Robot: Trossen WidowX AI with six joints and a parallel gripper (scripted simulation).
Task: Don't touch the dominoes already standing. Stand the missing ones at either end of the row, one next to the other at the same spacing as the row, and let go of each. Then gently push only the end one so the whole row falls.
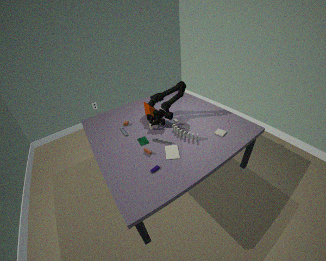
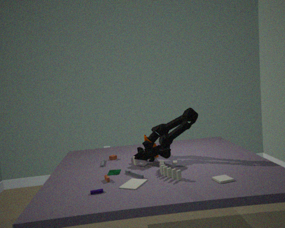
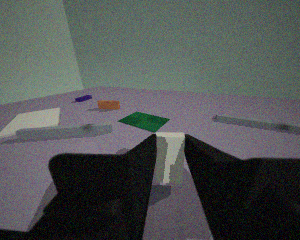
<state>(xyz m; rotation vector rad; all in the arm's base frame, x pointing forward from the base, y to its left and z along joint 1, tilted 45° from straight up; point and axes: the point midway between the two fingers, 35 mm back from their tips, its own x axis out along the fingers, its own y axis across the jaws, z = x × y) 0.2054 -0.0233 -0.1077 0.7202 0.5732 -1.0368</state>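
The green tile is 10 cm ahead of my gripper tip, 12 cm to the right of it and 5 cm below it. The rest, counted from my gripper tip: grey rod (20 cm ahead, 4 cm below); then cream card (34 cm ahead, 5 cm below); then grey bar (12 cm behind, 21 cm to the right, 5 cm below).
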